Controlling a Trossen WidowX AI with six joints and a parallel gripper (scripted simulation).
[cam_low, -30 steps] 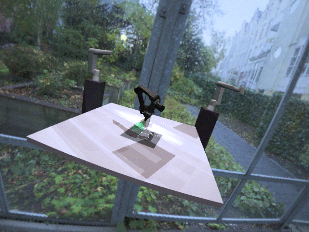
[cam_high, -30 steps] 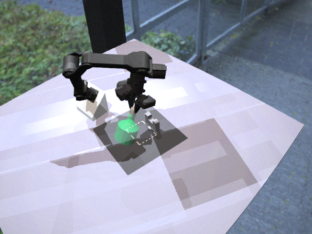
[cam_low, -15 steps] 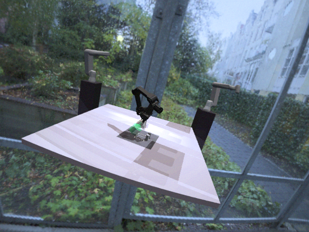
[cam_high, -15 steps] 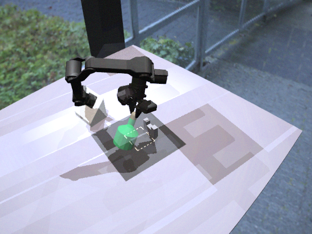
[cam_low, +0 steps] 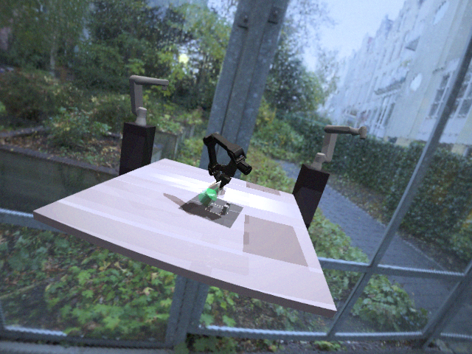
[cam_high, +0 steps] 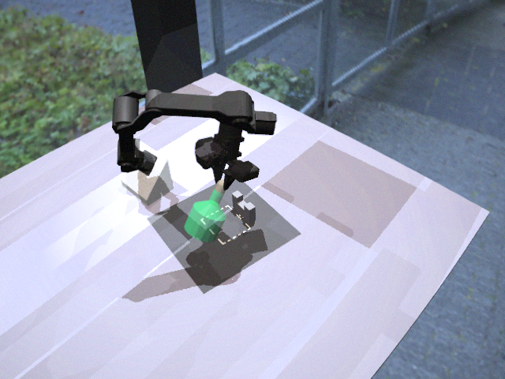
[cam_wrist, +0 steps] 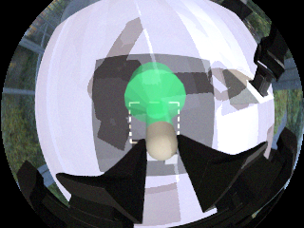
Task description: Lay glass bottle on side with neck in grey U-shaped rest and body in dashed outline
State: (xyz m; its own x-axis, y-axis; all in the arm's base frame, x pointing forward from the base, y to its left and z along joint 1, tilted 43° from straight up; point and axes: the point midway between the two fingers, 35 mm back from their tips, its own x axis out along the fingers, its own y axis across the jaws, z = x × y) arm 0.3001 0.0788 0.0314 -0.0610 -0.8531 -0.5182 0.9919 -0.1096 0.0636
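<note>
Now: gripper tip 14 cm above the mat and 1 cm to the left of it. The rest, counted from my gripper tip: glass bottle 4 cm below, 3 cm to the right, 1 cm behind.
</note>
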